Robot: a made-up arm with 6 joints. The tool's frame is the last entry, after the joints.
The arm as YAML. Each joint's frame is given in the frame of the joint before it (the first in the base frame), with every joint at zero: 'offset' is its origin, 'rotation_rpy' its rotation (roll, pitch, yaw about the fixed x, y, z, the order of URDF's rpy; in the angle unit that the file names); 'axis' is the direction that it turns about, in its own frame. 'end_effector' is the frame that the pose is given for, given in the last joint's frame.
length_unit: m
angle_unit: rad
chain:
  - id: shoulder
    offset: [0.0, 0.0, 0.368]
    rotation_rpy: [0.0, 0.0, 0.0]
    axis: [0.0, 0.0, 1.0]
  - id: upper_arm
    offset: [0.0, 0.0, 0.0]
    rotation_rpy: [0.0, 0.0, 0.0]
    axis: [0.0, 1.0, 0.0]
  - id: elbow
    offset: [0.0, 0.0, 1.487]
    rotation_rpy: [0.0, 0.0, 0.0]
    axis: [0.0, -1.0, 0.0]
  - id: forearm
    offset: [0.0, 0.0, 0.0]
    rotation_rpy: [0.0, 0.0, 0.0]
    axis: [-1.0, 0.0, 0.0]
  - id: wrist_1
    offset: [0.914, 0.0, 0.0]
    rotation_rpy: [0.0, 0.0, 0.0]
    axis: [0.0, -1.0, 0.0]
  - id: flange
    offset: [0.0, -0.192, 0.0]
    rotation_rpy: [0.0, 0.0, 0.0]
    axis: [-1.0, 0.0, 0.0]
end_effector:
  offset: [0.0, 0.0, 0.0]
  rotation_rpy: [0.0, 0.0, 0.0]
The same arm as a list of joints. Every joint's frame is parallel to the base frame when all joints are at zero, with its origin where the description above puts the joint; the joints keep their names.
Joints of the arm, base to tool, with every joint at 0 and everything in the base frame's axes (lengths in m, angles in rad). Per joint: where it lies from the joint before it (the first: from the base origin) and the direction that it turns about. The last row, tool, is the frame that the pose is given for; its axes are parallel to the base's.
shoulder: offset 0.0000 0.0000 0.3680 axis 0 0 1
upper_arm: offset 0.0000 0.0000 0.0000 axis 0 1 0
elbow: offset 0.0000 0.0000 1.4870 axis 0 -1 0
forearm: offset 0.0000 0.0000 0.0000 axis -1 0 0
wrist_1: offset 0.9140 0.0000 0.0000 axis 0 -1 0
flange: offset 0.0000 -0.1920 0.0000 axis -1 0 0
tool: offset 0.0000 0.0000 0.0000

